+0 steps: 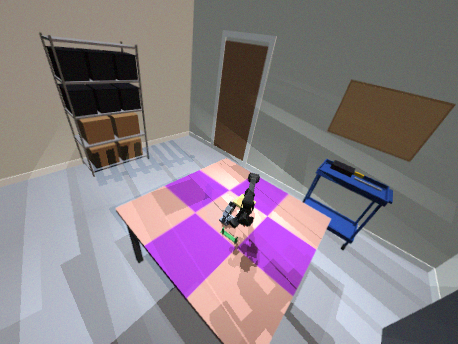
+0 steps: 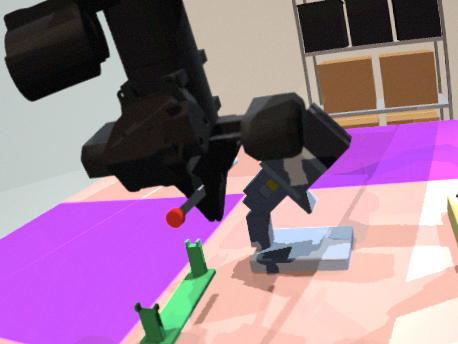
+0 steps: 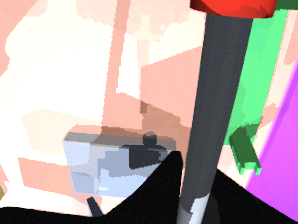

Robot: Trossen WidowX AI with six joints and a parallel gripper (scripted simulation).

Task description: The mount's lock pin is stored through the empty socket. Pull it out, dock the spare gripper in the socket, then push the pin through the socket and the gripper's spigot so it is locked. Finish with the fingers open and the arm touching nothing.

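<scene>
Now: the mount 11 cm to the right of my gripper tip, 4 cm below it and 2 cm behind it. Round my gripper tip: spare gripper (11 cm to the right, 5 cm behind, 2 cm above); green cradle (7 cm below, 6 cm ahead, 1 cm to the left).
</scene>
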